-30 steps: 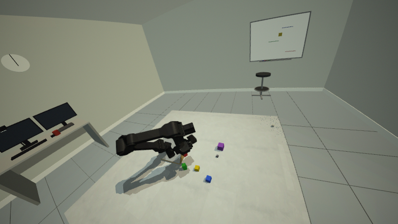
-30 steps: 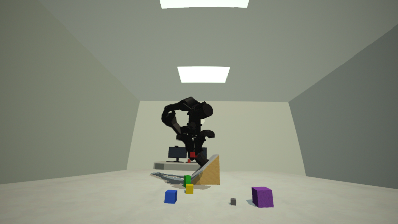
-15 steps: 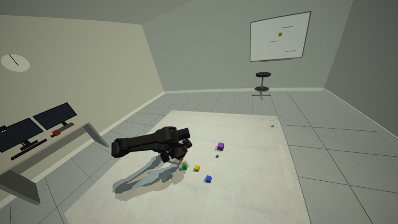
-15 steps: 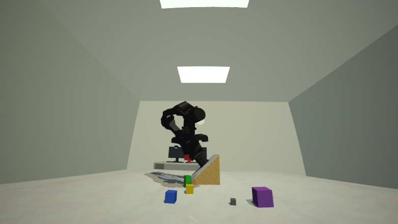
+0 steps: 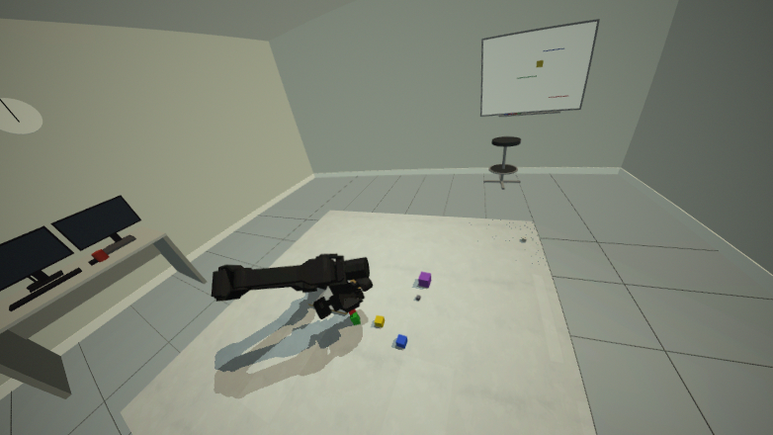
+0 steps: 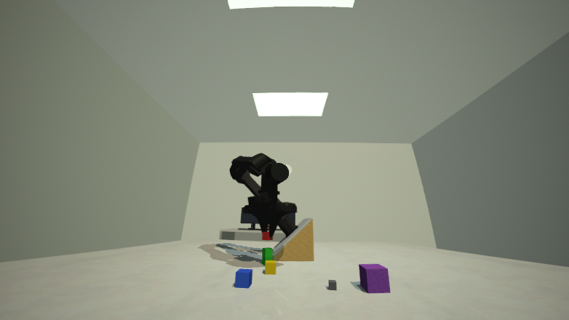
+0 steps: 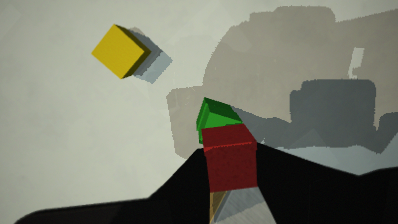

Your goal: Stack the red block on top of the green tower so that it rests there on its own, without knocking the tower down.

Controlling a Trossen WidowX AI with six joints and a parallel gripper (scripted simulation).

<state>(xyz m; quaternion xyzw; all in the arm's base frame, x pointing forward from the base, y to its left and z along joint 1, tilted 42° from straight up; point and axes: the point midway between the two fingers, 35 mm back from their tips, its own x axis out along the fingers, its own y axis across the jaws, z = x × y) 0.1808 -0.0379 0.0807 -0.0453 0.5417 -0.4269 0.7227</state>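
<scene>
Right now the yellow block is 8 cm ahead of my gripper tip, 7 cm below it and 2 cm to the left of it. From my gripper tip the other things lie so: small grey cube 19 cm ahead, 15 cm to the left, 7 cm below; then blue block 18 cm ahead, 7 cm below, 3 cm to the right; then red block right at my gripper tip.
</scene>
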